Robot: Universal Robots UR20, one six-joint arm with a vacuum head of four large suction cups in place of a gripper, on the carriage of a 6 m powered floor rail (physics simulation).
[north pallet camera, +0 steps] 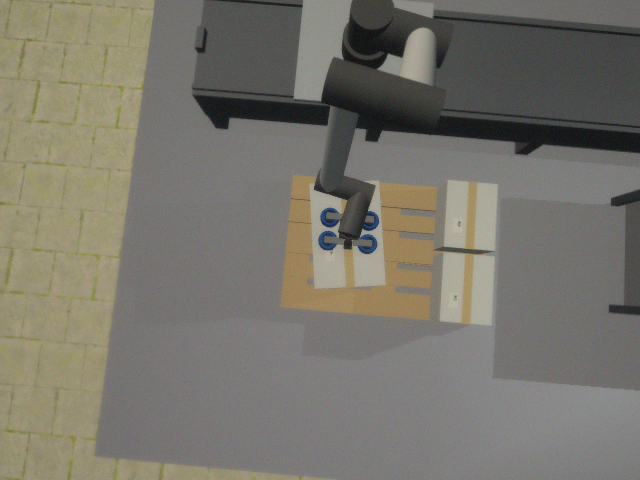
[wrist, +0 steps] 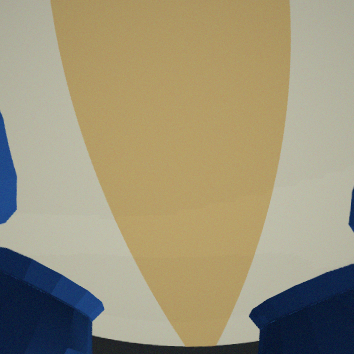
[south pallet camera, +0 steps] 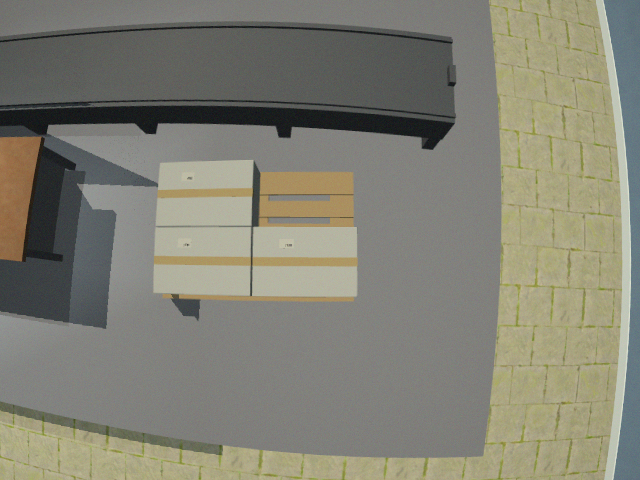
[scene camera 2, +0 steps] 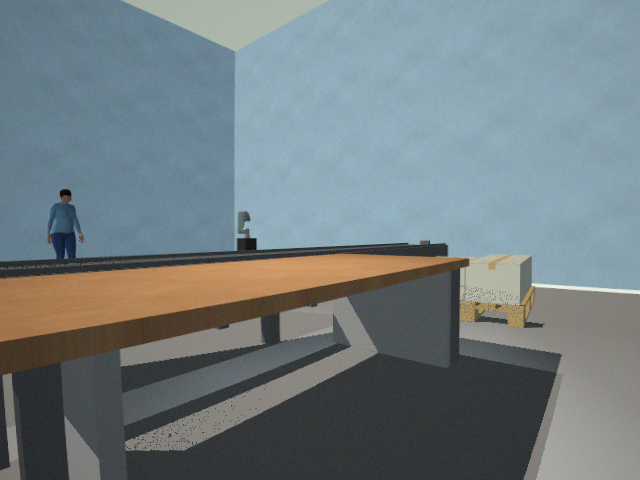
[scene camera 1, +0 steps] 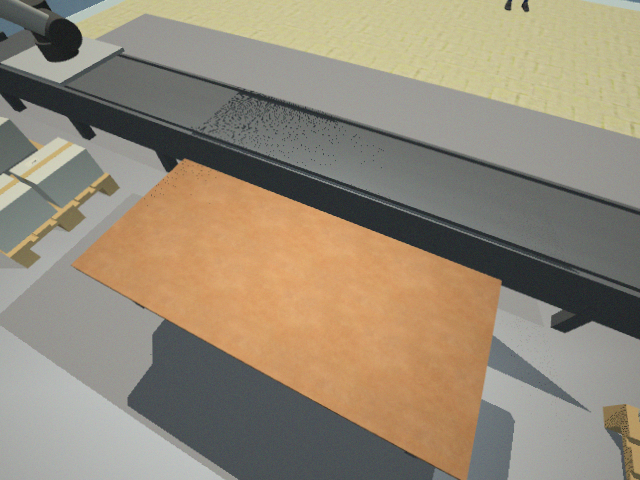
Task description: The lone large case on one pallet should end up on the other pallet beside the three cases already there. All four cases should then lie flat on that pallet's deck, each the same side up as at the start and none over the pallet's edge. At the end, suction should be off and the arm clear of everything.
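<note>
The suction head (wrist: 48, 305) can be seen, and so can a pallet (south pallet camera: 339, 185) and a pallet (north pallet camera: 381, 300).
</note>
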